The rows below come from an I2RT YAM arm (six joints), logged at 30 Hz.
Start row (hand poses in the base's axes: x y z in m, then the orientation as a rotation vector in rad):
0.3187 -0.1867 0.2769 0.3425 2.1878 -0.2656
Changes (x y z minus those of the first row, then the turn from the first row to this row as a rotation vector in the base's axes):
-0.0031 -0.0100 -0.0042 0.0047 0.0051 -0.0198
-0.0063 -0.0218 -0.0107 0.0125 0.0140 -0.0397
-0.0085 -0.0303 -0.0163 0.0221 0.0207 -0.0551
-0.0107 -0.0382 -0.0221 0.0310 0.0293 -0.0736
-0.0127 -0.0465 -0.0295 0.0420 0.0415 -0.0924
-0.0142 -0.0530 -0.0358 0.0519 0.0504 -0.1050
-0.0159 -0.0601 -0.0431 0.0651 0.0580 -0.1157
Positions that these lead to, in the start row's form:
0.3156 -0.1967 0.2727 0.3666 2.1913 -0.2726
0.3124 -0.2085 0.2662 0.3925 2.1990 -0.2771
0.3102 -0.2170 0.2606 0.4145 2.2053 -0.2767
0.3080 -0.2249 0.2548 0.4396 2.2128 -0.2791
0.3060 -0.2332 0.2474 0.4661 2.2240 -0.2803
0.3045 -0.2397 0.2411 0.4854 2.2325 -0.2784
0.3028 -0.2468 0.2338 0.5045 2.2406 -0.2715

